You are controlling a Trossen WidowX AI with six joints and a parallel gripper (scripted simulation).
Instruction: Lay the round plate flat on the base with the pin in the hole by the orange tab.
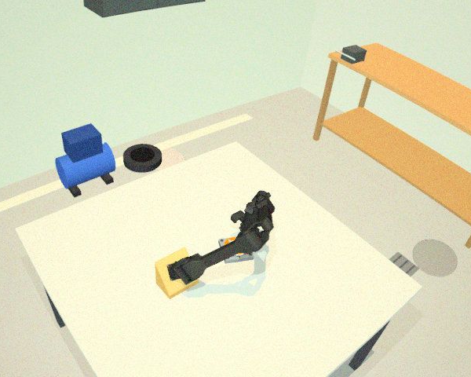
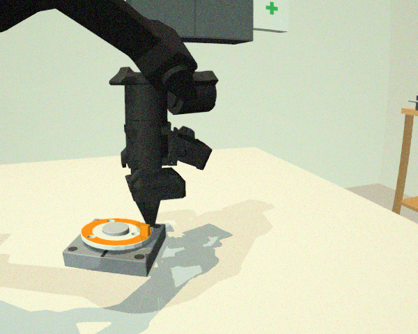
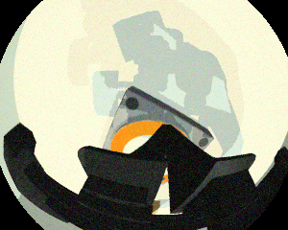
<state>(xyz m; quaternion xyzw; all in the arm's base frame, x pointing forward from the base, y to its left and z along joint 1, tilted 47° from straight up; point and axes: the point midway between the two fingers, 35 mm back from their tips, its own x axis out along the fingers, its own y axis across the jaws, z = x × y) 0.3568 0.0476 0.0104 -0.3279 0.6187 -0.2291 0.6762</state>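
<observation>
Now: the grey square base 50 mm behind my gripper tip, 20 mm below it and 10 mm to the left of it.
</observation>
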